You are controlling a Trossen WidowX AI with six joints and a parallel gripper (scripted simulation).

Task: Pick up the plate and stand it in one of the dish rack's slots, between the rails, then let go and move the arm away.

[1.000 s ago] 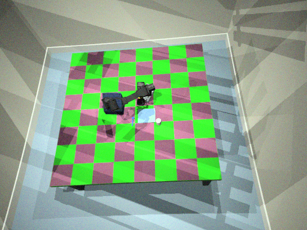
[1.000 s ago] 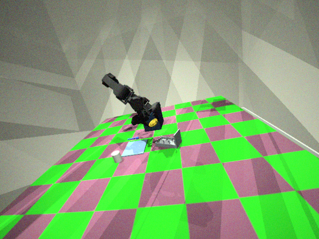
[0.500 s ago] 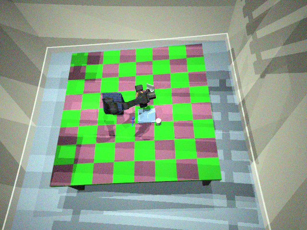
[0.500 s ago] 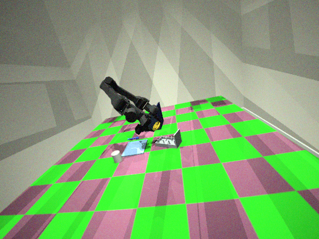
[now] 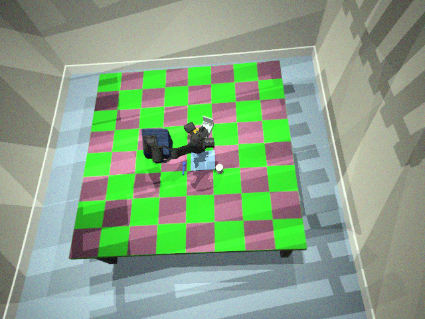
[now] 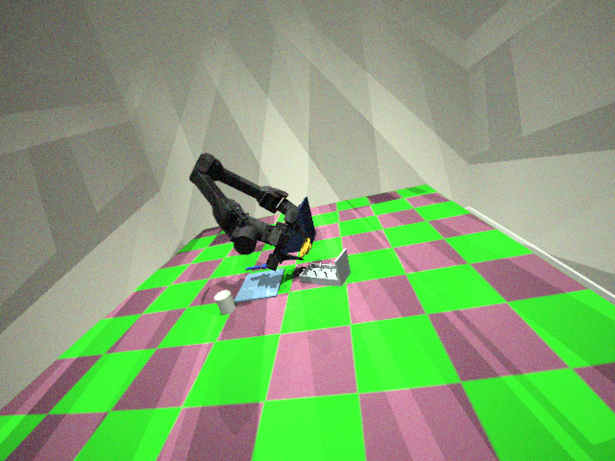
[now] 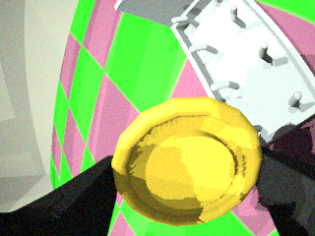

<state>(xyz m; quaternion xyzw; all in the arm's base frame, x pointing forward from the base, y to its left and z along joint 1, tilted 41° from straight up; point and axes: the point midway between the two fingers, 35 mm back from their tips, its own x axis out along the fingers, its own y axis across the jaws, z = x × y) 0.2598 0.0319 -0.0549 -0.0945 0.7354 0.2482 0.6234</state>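
Right now my gripper tip is 50 mm short of the grey dish rack, 50 mm above it and 40 mm to the right of it. The rest, counted from my gripper tip: light blue mat 160 mm to the right, 70 mm below, 60 mm ahead; then yellow plate 10 mm to the right, 10 mm above; then blue spoon 210 mm to the right, 70 mm below, 60 mm behind.
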